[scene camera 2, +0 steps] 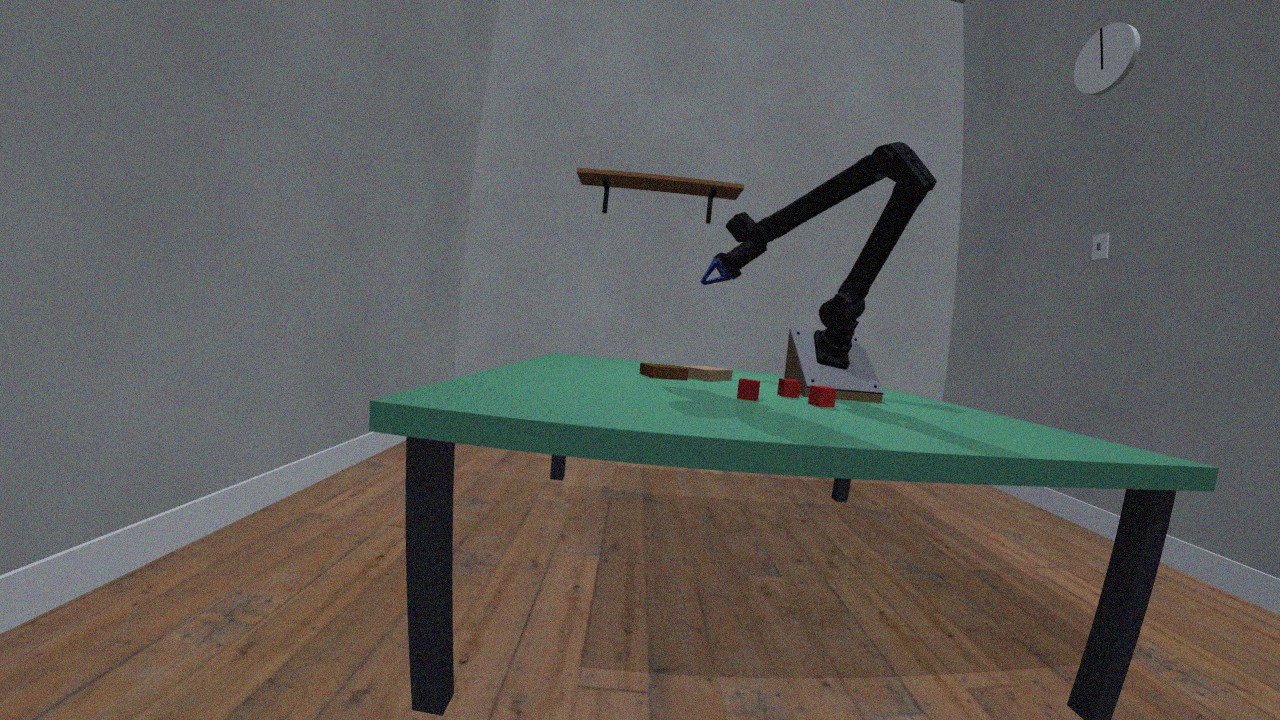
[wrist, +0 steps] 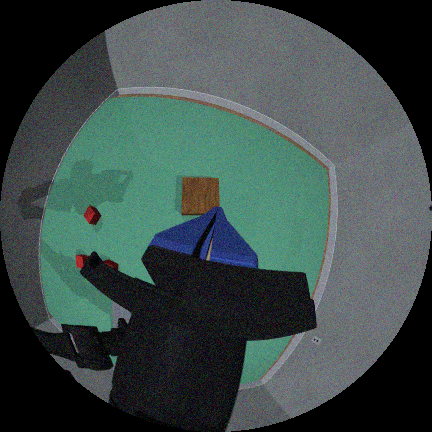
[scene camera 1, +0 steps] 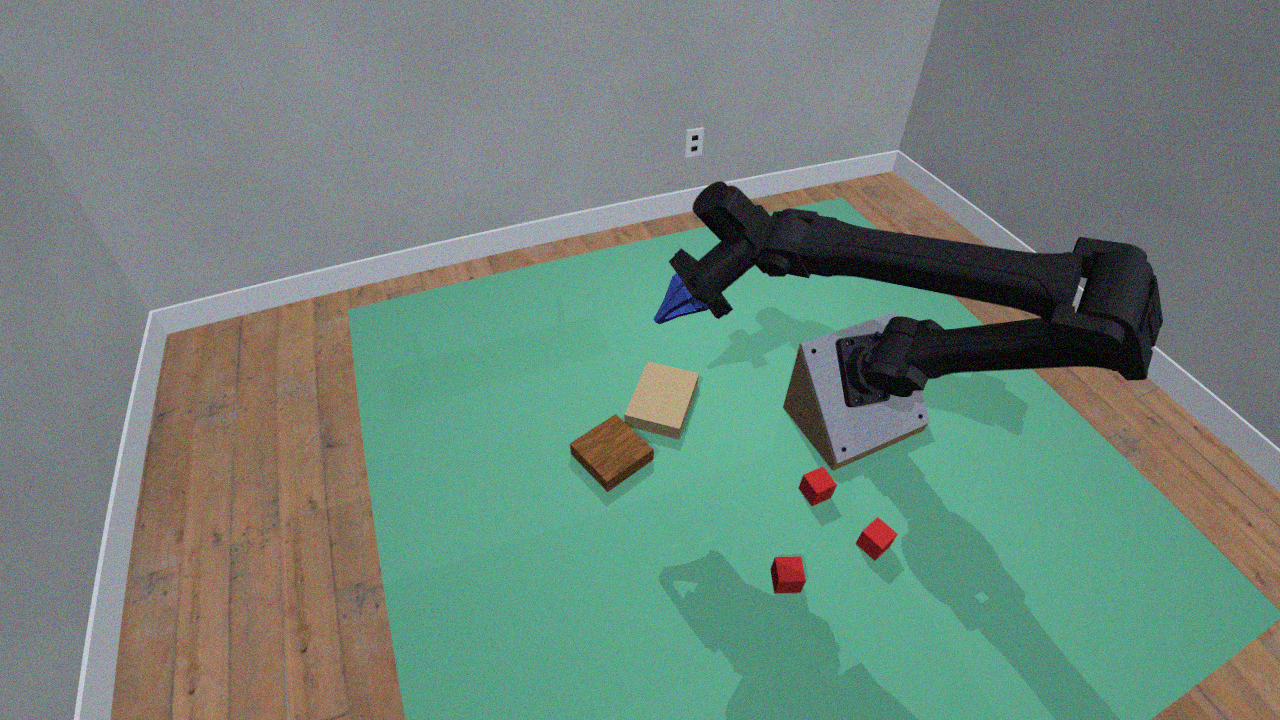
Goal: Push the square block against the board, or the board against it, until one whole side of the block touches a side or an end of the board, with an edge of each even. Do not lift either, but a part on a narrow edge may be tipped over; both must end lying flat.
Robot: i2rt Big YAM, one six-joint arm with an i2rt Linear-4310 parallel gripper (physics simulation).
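Places are measured from the arm's base along level axes (x ahead, y left, z up), in millimetres.
Where they show: gripper, fingertip midpoint: (scene camera 2: 701, 283) (wrist: 217, 212) (scene camera 1: 656, 322); arm's base at its link origin: (scene camera 2: 830, 351) (scene camera 1: 860, 370).
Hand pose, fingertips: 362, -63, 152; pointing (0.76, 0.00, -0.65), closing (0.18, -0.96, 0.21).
Note:
Things, the pixels of their centre, and the offset from my fingertips, as dx, dy, dz. Level surfaces: height alone.
- dark brown square block at the middle of its body: (scene camera 1: 611, 451) (scene camera 2: 663, 371) (wrist: 199, 195) +82, +29, -254
- pale wooden board at the middle of its body: (scene camera 1: 662, 398) (scene camera 2: 705, 373) -41, -60, -254
- green table top at its surface level: dz -270
The dark brown square block (scene camera 1: 610, 450) (scene camera 2: 663, 370) (wrist: 200, 196) lies flat. The pale wooden board (scene camera 1: 662, 395) (scene camera 2: 709, 373) lies flat beside it, turned at an angle to it. A front corner of the board is close to one side of the block; whether they touch I cannot tell. In the wrist view the board is mostly hidden, with a pale sliver between the fingers. My gripper (scene camera 1: 658, 319) (scene camera 2: 704, 282) (wrist: 217, 212), with blue fingers, is shut and empty. It hangs well above the table, behind the board in scene camera 1.
Three red cubes (scene camera 1: 818, 485) (scene camera 1: 876, 538) (scene camera 1: 787, 574) stand apart from the two parts, towards the front right in scene camera 1. The arm's wedge-shaped base (scene camera 1: 872, 420) (scene camera 2: 859, 371) stands right of the board on the green table top (scene camera 1: 483, 573) (scene camera 2: 537, 411).

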